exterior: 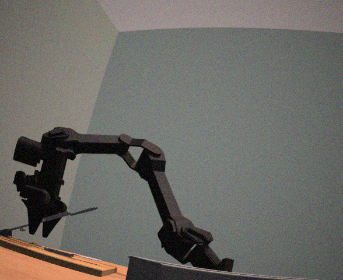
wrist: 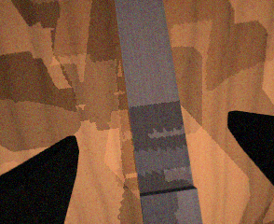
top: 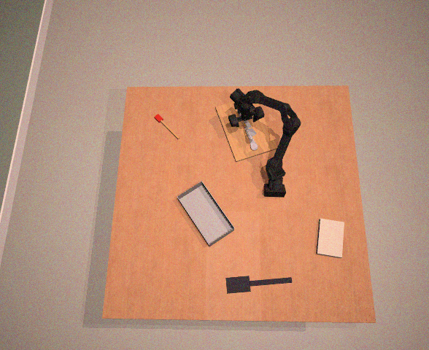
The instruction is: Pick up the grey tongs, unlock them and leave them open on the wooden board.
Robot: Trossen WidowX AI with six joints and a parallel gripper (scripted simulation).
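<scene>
The wooden board lies 40 mm below my gripper tip. From my gripper tip the other things lie so: pale block 380 mm behind, 650 mm to the left, 30 mm below; grey roasting tin 240 mm ahead, 500 mm to the left, 10 mm below; red-headed spatula 460 mm ahead, 50 mm to the right, 40 mm below.
</scene>
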